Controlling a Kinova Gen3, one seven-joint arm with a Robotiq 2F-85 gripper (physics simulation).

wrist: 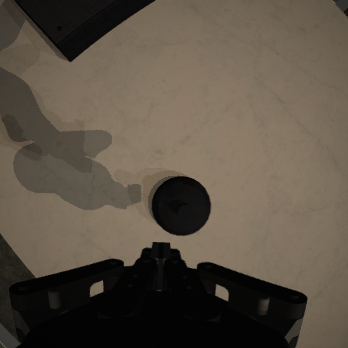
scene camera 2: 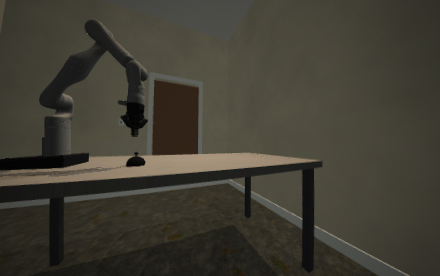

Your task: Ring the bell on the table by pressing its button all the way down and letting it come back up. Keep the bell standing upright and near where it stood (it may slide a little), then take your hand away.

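Where they show: gripper, fingertip midpoint: [wrist: 160, 253] [scene camera 2: 134, 136]; arm's base, origin of the base link: [scene camera 2: 58, 155].
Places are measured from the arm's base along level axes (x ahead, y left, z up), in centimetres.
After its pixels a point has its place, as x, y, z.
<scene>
A black domed bell [scene camera 2: 135, 162] {37.6, -21.8, -2.8} [wrist: 181, 205] {36.6, -17.6, 1.8} stands upright on the table [scene camera 2: 210, 165] {72.0, -33.8, -4.8} [wrist: 240, 150] {38.5, -5.5, -4.8}. Its small button [scene camera 2: 136, 154] {37.6, -18.1, 0.7} [wrist: 184, 208] {37.1, -17.6, 1.8} sticks up from the middle of the dome. My gripper [scene camera 2: 134, 135] {36.9, -21.2, 9.6} [wrist: 160, 253] {36.9, -21.2, 9.6} is shut with nothing between its fingers and points straight down. In the scene view it hangs a short way above the bell, apart from the button. In the wrist view the closed fingertips show just below the bell's round outline and do not cover it.
The black base plate [scene camera 2: 75, 159] {9.0, -5.1, -2.1} [wrist: 105, 17] {8.9, -5.0, -1.6} of the arm lies on the table to the left in the scene view and at the top left in the wrist view. The arm's shadow falls on the table beside the bell. A brown door [scene camera 2: 175, 117] stands behind the table.
</scene>
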